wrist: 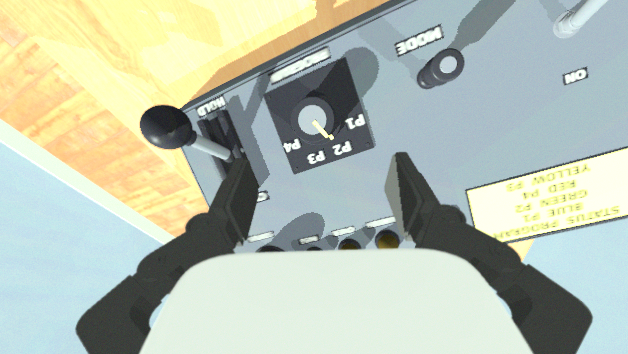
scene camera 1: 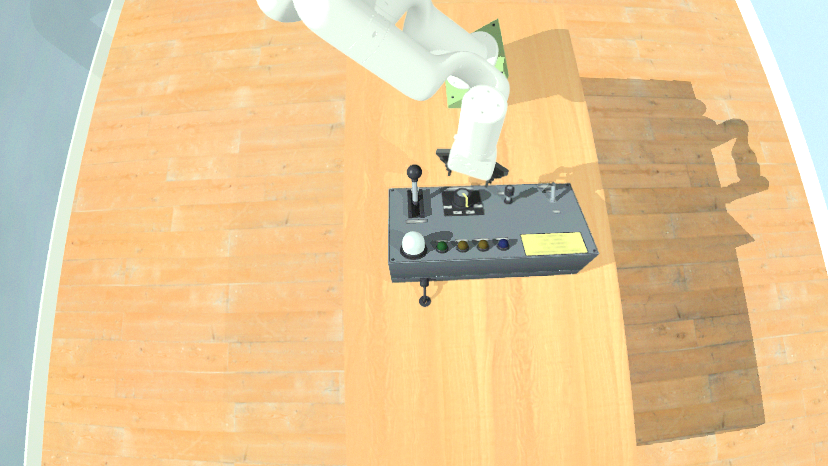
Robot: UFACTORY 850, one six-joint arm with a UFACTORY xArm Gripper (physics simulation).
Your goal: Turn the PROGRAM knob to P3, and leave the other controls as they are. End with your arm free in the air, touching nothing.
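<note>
The PROGRAM knob [scene camera 1: 462,197] [wrist: 312,119] is a round dark knob with a light top and a yellow pointer, on a black square plate [scene camera 1: 447,210] [wrist: 284,120] marked P1 to P4. In the wrist view its pointer aims at P2. My gripper [wrist: 320,173] is open and empty. In the wrist view its fingertips stand apart above the panel, with the knob beyond them, towards the top of the view. In the scene view the gripper is partly hidden by the arm's white wrist, above the panel's far edge. No contact with the knob shows.
The grey control box [scene camera 1: 463,228] [wrist: 430,150] also bears a black ball-topped lever [scene camera 1: 414,172] [wrist: 166,126], the MODE knob [scene camera 1: 508,193] [wrist: 447,65], a metal toggle [scene camera 1: 552,192] [wrist: 575,22], a white dome [scene camera 1: 413,244] and a row of coloured lamps. A small black lever [scene camera 1: 424,300] sticks out from its front.
</note>
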